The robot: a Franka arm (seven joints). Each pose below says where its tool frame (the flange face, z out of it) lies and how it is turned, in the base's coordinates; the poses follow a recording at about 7 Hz.
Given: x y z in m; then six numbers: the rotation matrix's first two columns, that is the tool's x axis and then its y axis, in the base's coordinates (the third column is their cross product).
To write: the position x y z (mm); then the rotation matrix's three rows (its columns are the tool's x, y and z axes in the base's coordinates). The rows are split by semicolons. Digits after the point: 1 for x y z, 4 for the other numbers.
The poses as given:
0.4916 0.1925 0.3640 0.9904 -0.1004 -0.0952 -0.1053 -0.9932 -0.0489
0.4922 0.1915 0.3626 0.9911 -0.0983 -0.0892 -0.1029 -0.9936 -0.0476
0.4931 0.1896 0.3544 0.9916 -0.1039 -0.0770 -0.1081 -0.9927 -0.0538
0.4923 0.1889 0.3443 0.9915 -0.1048 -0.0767 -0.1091 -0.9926 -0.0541
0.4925 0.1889 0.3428 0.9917 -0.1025 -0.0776 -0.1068 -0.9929 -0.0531
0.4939 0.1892 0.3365 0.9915 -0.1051 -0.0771 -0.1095 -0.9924 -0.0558
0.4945 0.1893 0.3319 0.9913 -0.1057 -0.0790 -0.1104 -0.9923 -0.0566
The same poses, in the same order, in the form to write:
491.6 192.5 364.0; 0.9904 -0.1053 -0.0896; -0.1004 -0.9932 0.0585; -0.0952 -0.0489 -0.9942
492.2 191.5 362.6; 0.9911 -0.1029 -0.0840; -0.0983 -0.9936 0.0564; -0.0892 -0.0476 -0.9949
493.1 189.6 354.4; 0.9916 -0.1081 -0.0708; -0.1039 -0.9927 0.0617; -0.0770 -0.0538 -0.9956
492.3 188.9 344.3; 0.9915 -0.1091 -0.0705; -0.1048 -0.9926 0.0620; -0.0767 -0.0541 -0.9956
492.5 188.9 342.8; 0.9917 -0.1068 -0.0716; -0.1025 -0.9929 0.0609; -0.0776 -0.0531 -0.9956
493.9 189.2 336.5; 0.9915 -0.1095 -0.0706; -0.1051 -0.9924 0.0638; -0.0771 -0.0558 -0.9955
494.5 189.3 331.9; 0.9913 -0.1104 -0.0724; -0.1057 -0.9923 0.0648; -0.0790 -0.0566 -0.9953

